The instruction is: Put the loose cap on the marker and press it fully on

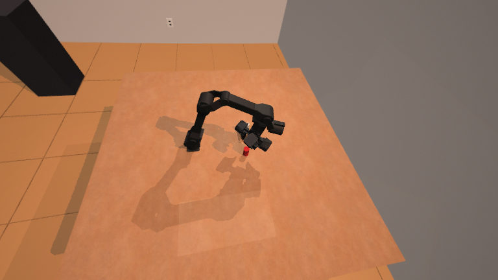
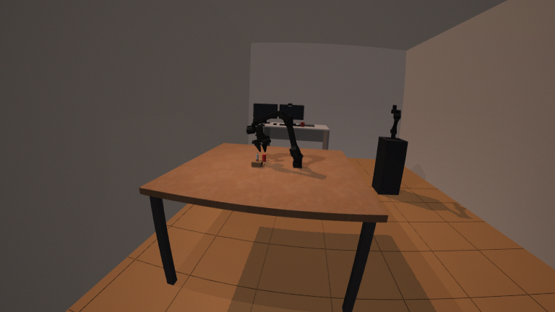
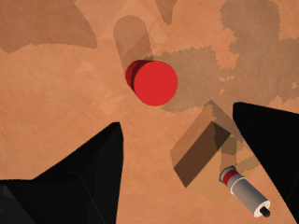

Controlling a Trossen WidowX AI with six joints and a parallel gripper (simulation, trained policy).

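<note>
Right now the red cap is 50 mm below my gripper tip, 10 mm to the right of it and 10 mm behind it. Also, from my gripper tip: tan holder block: 120 mm to the left, 60 mm below, 20 mm ahead.
</note>
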